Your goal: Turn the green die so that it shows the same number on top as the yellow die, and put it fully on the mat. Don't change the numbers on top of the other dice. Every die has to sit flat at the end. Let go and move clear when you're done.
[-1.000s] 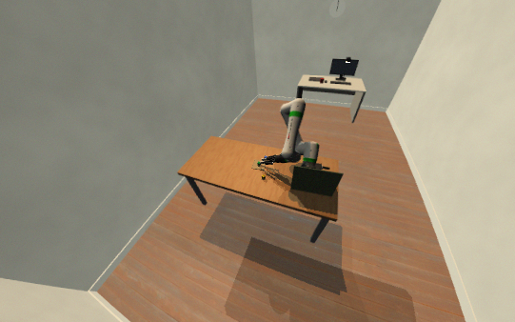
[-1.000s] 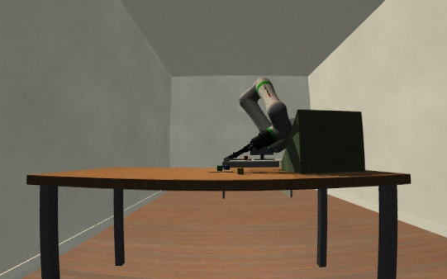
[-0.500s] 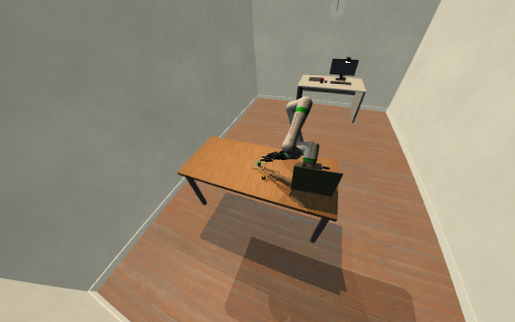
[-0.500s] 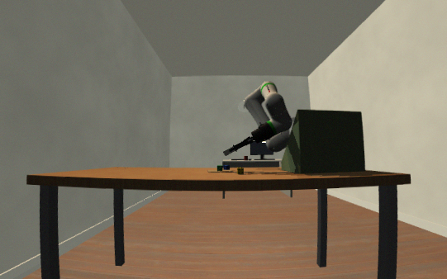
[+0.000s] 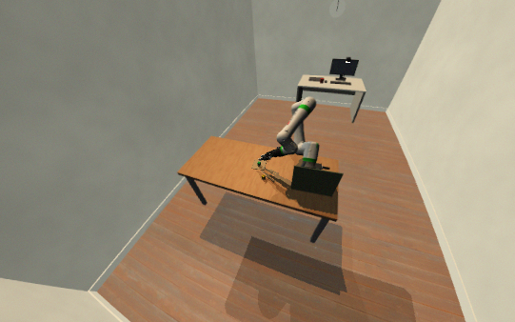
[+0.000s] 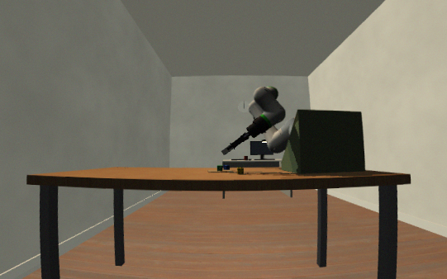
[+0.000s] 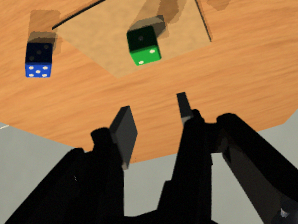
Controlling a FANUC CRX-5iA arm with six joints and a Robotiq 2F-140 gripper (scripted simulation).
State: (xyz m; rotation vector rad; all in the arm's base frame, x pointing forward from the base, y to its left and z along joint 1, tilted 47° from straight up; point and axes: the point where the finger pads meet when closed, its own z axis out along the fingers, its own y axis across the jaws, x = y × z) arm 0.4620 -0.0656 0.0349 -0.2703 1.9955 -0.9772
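Now: hand 10 cm above the green die, 4 cm short of it and 1 cm to the left of it. Also, from my hand: blue die: 12 cm to the right, 11 cm below, 1 cm behind; yellow die: 16 cm to the left, 11 cm below, 5 cm behind; pale mat: 12 cm below, 4 cm ahead, 1 cm to the right.
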